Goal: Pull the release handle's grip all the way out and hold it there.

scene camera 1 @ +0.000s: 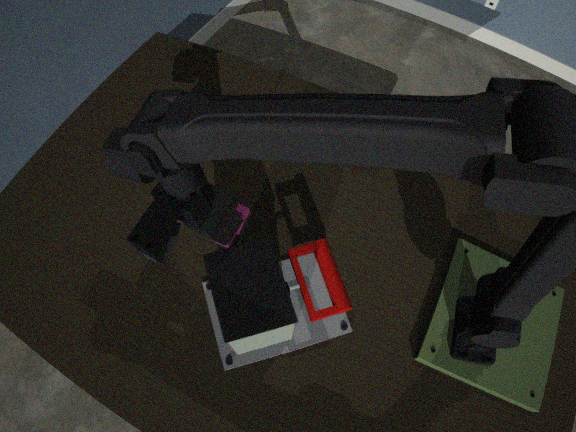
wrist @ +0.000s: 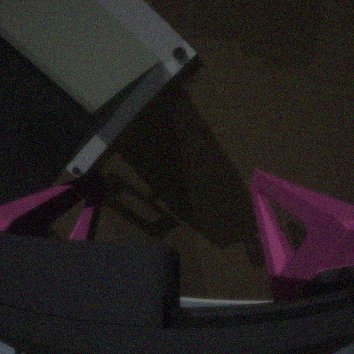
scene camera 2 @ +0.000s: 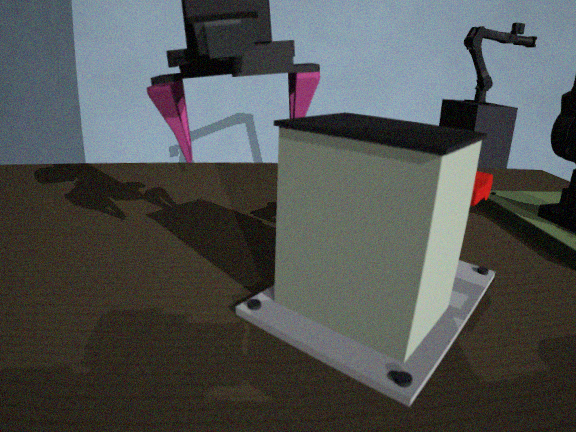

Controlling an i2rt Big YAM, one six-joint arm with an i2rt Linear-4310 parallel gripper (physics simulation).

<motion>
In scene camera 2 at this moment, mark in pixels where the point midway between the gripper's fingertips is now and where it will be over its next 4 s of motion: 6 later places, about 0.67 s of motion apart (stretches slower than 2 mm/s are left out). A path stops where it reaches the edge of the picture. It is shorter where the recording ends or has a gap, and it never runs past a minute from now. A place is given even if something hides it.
The gripper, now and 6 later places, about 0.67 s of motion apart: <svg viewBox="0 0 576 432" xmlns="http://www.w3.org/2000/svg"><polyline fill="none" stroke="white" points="242,156 376,79 455,40 456,44 458,47 452,77 448,147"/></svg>
</motion>
